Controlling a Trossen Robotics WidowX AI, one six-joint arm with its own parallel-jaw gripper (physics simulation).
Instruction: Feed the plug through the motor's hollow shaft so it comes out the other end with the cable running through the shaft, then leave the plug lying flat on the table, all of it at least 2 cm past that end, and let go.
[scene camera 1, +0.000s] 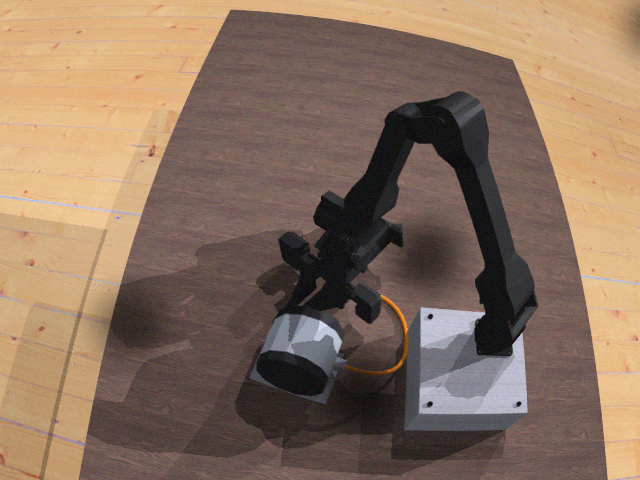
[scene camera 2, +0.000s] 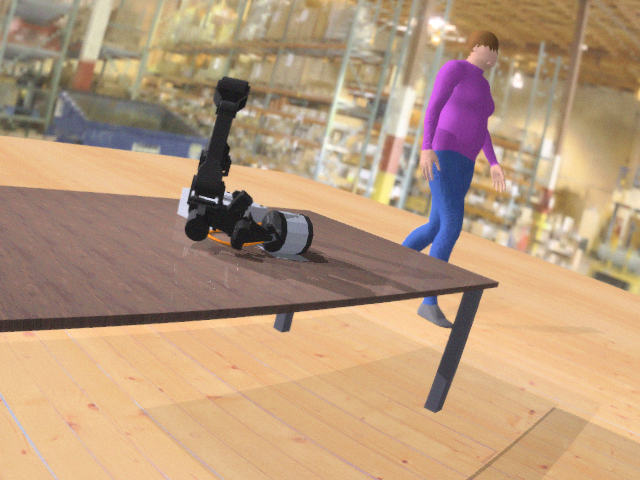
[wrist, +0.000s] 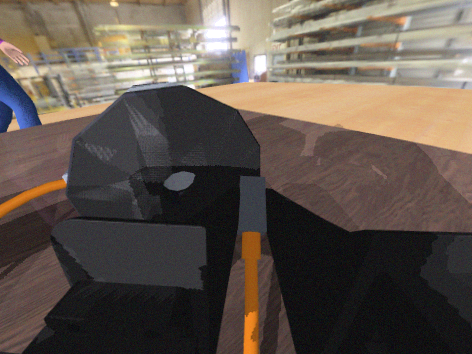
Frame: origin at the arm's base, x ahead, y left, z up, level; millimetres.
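Where they show: gripper, fingertip midpoint: (scene camera 2: 272, 237) (wrist: 251, 195); arm's base at its link origin: (scene camera 1: 493, 337).
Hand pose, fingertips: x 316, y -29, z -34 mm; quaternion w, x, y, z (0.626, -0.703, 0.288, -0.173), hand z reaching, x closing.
Note:
Things, the pixels of their top centre, and the offset from my fingertips. "spot": a spot on its surface instead. Level surfaces: height alone.
- motor at its top centre: (wrist: 147, 86) (scene camera 1: 306, 337) (scene camera 2: 290, 213) dy +68, dx -23, dz +59 mm
- grey rectangular plug at its top centre: (wrist: 250, 183) dy -4, dx -4, dz +12 mm
- flat grey base plate at a spot on its surface: (scene camera 1: 323, 398) spot: dy +118, dx -63, dz -41 mm
- dark wooden table at its surface level: dz -43 mm
The motor (scene camera 1: 305, 333) (scene camera 2: 297, 234) (wrist: 200, 120), a light grey cylinder with dark end caps, lies with its axis roughly level. Its near end cap faces the wrist camera, with the small light shaft opening (wrist: 179, 181) in it. My gripper (wrist: 251, 195) is shut on the grey rectangular plug (wrist: 252, 202), close to that end cap. In the wrist view the plug appears right of the shaft opening and a little lower, outside it. The orange cable (scene camera 1: 405, 338) (wrist: 251, 285) trails back from the plug and loops round to the motor's side. The scene views hide the plug.
The arm stands on a light grey block (scene camera 1: 473, 382) right of the motor in scene camera 1's view, close to the cable loop. The motor has a flat grey base plate (scene camera 1: 323, 398) on the dark wooden table (scene camera 1: 310, 77) (scene camera 2: 129, 268). A person (scene camera 2: 454, 118) stands beyond the table.

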